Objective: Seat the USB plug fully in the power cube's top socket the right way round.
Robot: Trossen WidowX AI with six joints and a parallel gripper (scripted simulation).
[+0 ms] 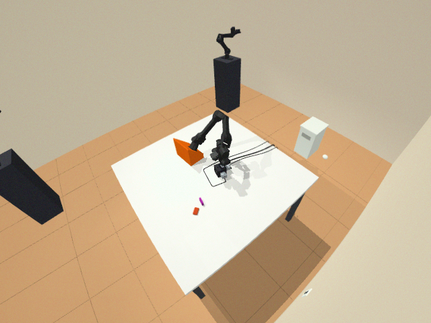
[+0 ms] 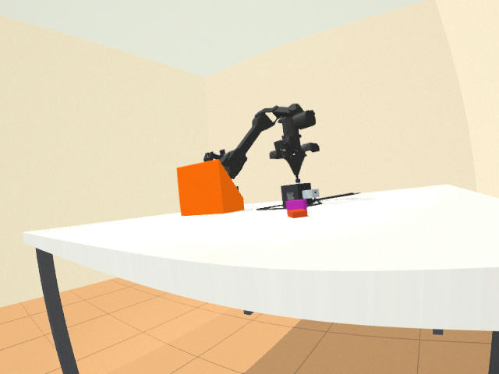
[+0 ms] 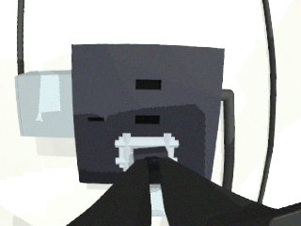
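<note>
My gripper tip is 4 cm above the pale framed socket and 1 cm to the right of it. From my gripper tip the other things lie so: orange block (38 cm to the right, 14 cm ahead, 10 cm below); then small purple block (30 cm to the right, 11 cm ahead, 9 cm below); then small dark USB plug (1 cm below).
</note>
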